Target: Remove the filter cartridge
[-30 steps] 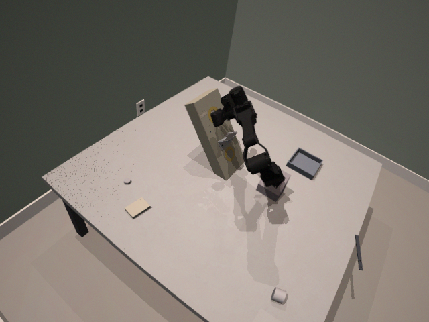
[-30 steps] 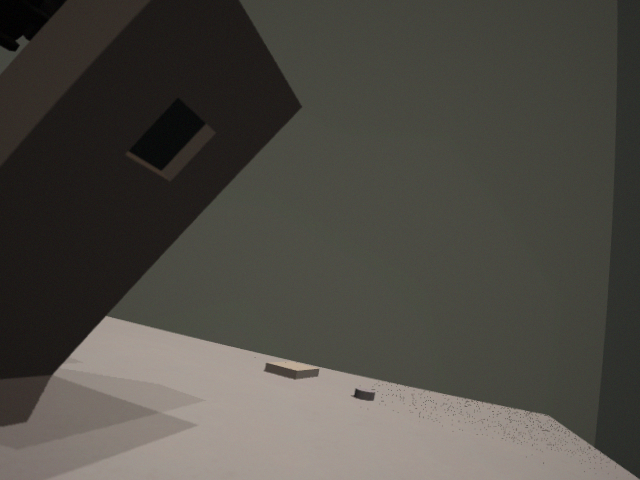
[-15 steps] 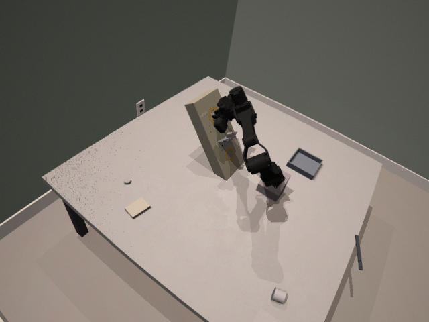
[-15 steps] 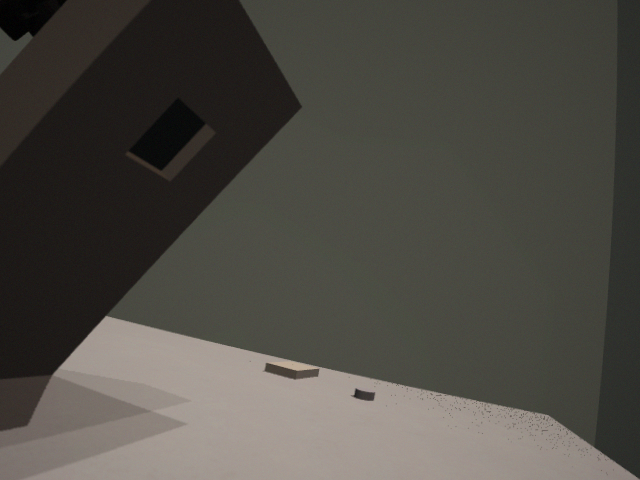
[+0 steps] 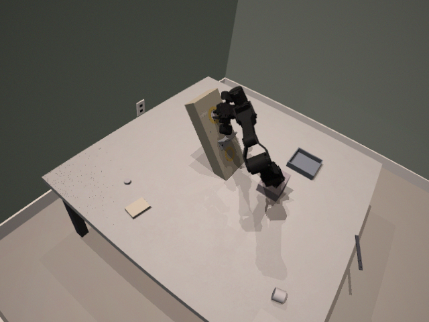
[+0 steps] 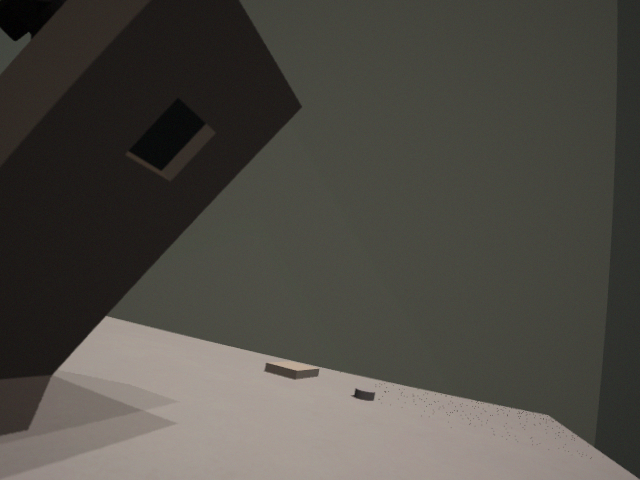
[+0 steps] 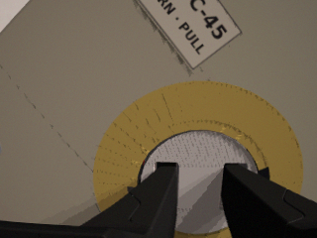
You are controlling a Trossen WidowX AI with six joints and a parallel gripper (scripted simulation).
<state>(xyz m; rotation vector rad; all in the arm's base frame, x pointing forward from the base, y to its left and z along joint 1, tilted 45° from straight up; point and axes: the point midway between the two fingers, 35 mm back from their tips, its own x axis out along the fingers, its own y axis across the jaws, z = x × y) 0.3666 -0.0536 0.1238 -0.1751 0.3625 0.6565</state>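
My gripper tip is now 1 cm short of the white round cartridge and 1 cm above it. Round my gripper tip: tan service panel: 8 cm below, 4 cm behind, 1 cm to the right; then grey bracket: 10 cm below, 9 cm behind, 1 cm to the right; then small grey disc: 42 cm to the left, 24 cm below, 10 cm ahead.
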